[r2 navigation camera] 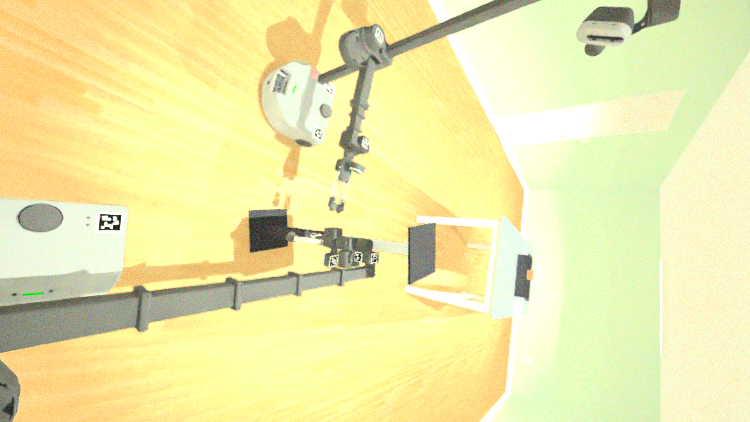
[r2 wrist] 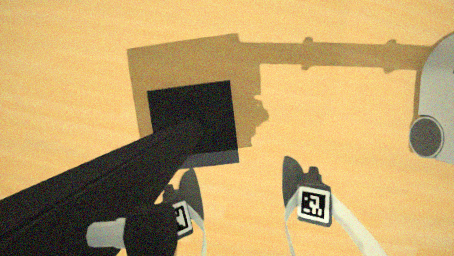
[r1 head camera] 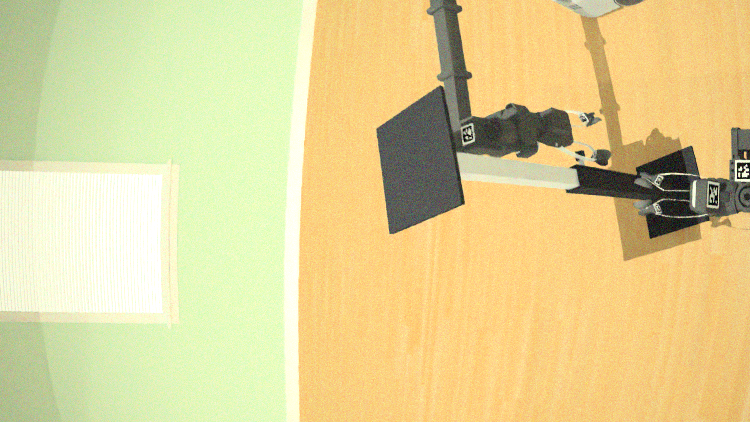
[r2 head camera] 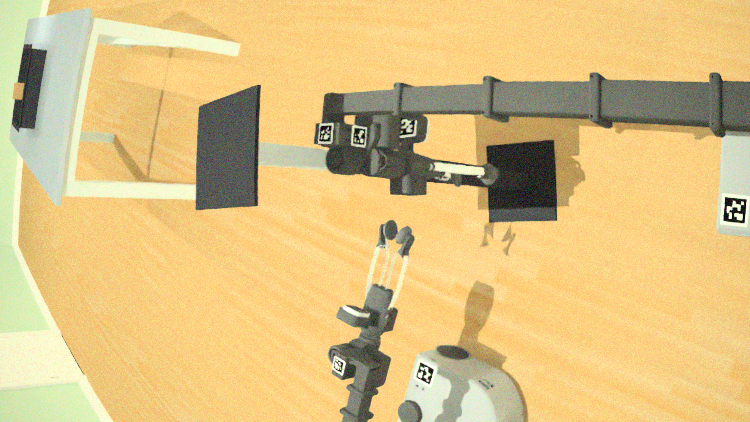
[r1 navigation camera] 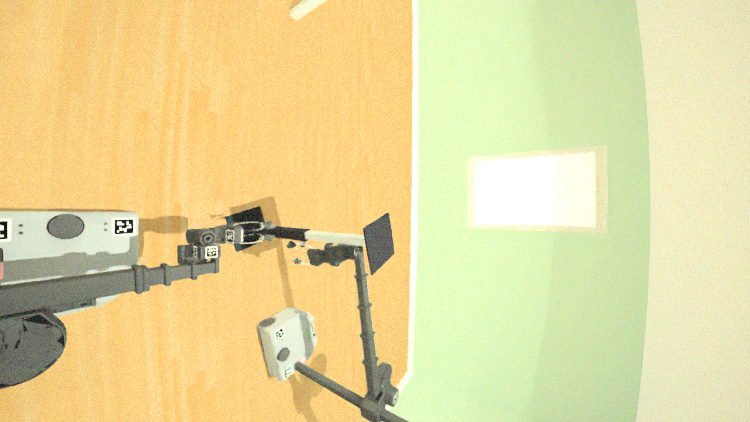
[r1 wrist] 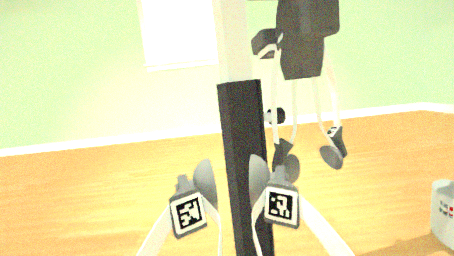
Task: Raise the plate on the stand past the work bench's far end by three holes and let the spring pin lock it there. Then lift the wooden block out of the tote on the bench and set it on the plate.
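Note:
The dark plate (r1 head camera: 422, 162) (r1 navigation camera: 378, 244) (r2 head camera: 228, 152) (r2 navigation camera: 422, 254) tops a pale post (r1 head camera: 516, 170) (r1 wrist: 232, 40) in a black sleeve (r1 wrist: 242, 120) (r2 wrist: 75, 195). The wooden block (r2 head camera: 18, 90) (r2 navigation camera: 529, 274) is in the dark tote (r2 head camera: 34, 99) on the bench (r2 head camera: 57, 94). The r1 gripper (r1 head camera: 644, 193) (r1 wrist: 229, 180) (r2 head camera: 397, 231) is open at the sleeve; contact is unclear. The r2 gripper (r1 head camera: 595, 137) (r1 wrist: 310, 156) (r2 wrist: 241, 187) is open, pointing down beside the sleeve. The pin's dark knob (r1 wrist: 277, 115) (r2 wrist: 150, 232) is outside its fingers, near the left one. The pin's seating is hidden.
The stand's black base (r2 head camera: 524, 183) (r2 wrist: 215, 100) is on the floor below both grippers. The r1 base (r2 head camera: 461, 393) (r2 navigation camera: 298, 102) and r2 base (r1 navigation camera: 288, 341) stand on different sides of it. The bench's pale legs (r2 head camera: 136, 188) reach down behind the plate.

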